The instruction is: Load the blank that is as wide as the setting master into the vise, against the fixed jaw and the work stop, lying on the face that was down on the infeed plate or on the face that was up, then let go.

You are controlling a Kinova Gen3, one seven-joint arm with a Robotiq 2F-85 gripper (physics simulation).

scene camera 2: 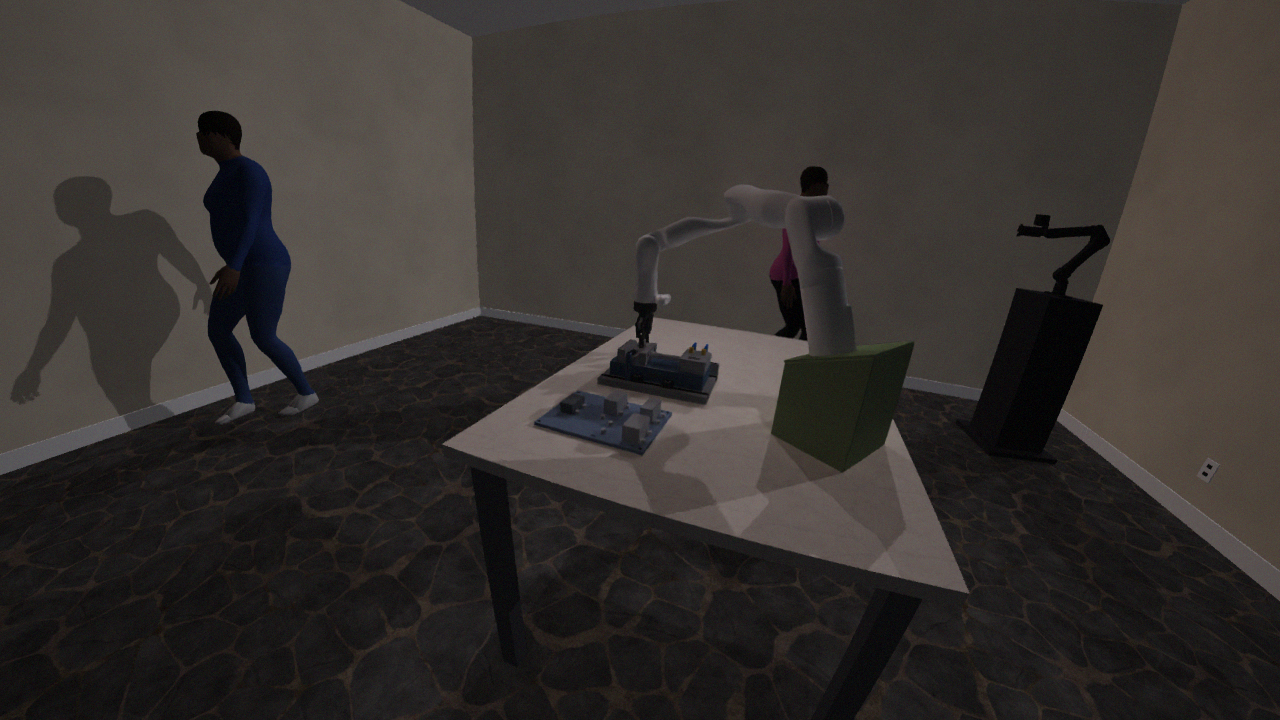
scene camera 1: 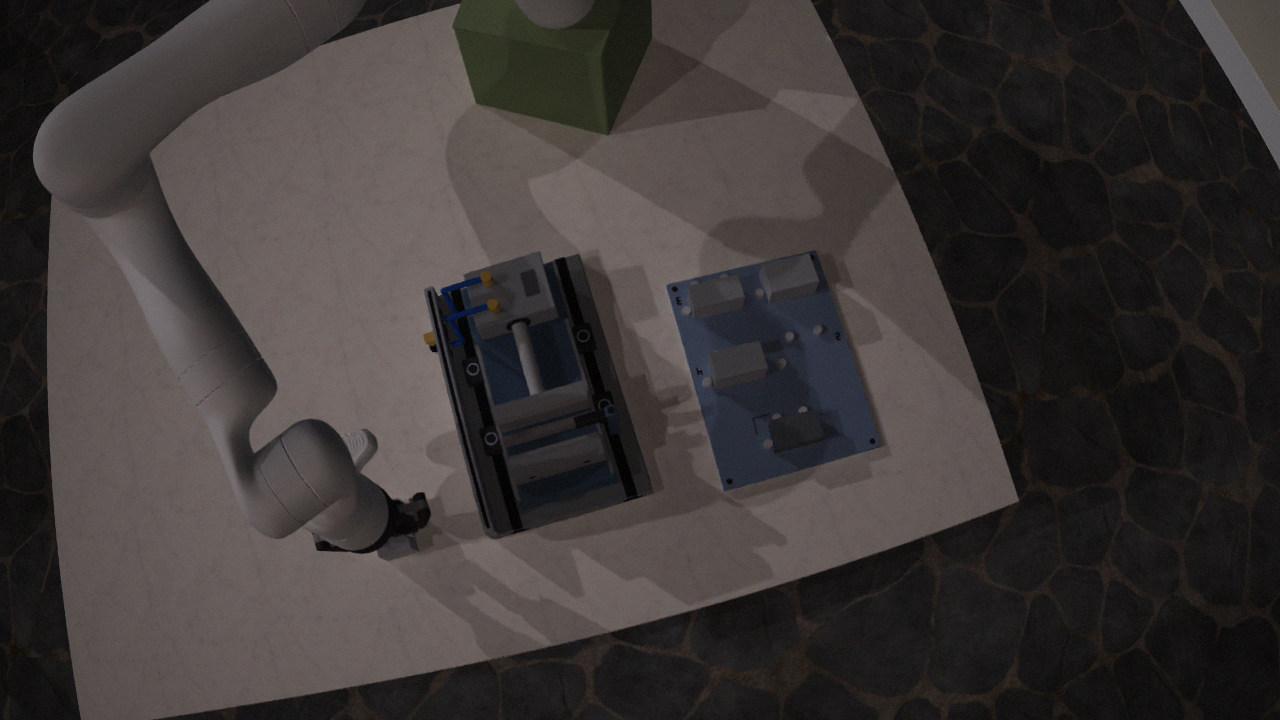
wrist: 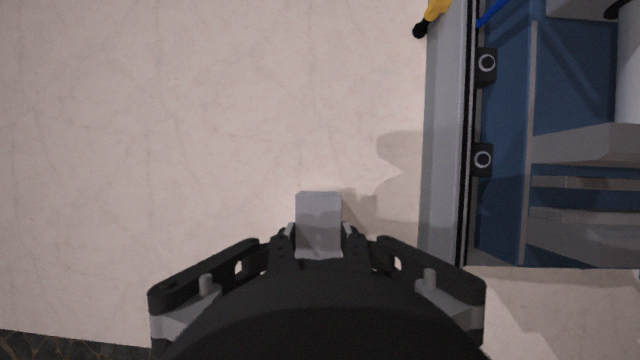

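Pixels of known places: gripper, between the fingertips: (scene camera 2: 643, 347) (scene camera 1: 392, 534) (wrist: 317, 231); arm's base, origin of its link: (scene camera 2: 831, 352).
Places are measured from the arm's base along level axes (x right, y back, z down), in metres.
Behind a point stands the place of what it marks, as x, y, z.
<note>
A grey rectangular block (scene camera 1: 398, 548) {0.399, -0.512, 0.165} (wrist: 318, 220) {0.402, -0.478, 0.165} is at the table top left of the vise, its near end hidden by the gripper. My gripper (scene camera 2: 643, 336) {0.403, -0.492, 0.177} (wrist: 317, 231) {0.403, -0.492, 0.177} points down and is shut on this block, one finger at each long side. The vise (scene camera 1: 501, 304) {0.188, -0.312, 0.105} (scene camera 2: 662, 371) {0.128, -0.378, 0.145} (wrist: 442, 150) {0.287, -0.422, 0.168} lies to the right, with a moving jaw (scene camera 1: 543, 404) {0.184, -0.436, 0.105} on the screw, a fixed jaw (scene camera 1: 556, 458) {0.193, -0.495, 0.105} and a dark stop arm (scene camera 1: 590, 419) {0.145, -0.470, 0.105}. A blue plate (scene camera 1: 859, 394) {-0.157, -0.540, 0.193} (scene camera 2: 572, 426) {-0.143, -0.520, 0.193} carries three light blocks and a dark block (scene camera 1: 794, 429) {-0.061, -0.551, 0.168}. I cannot tell which is the setting master.
Blue levers (scene camera 1: 465, 313) {0.228, -0.312, 0.092} and yellow knobs (scene camera 1: 486, 279) {0.194, -0.284, 0.091} stand at the vise's far end; a yellow handle (wrist: 436, 7) {0.286, -0.294, 0.167} sticks out on its left side. The green robot base (scene camera 1: 541, 76) {0.046, -0.042, 0.096} (scene camera 2: 836, 407) {-0.106, 0.005, 0.077} stands at the back. Two people are beyond the table.
</note>
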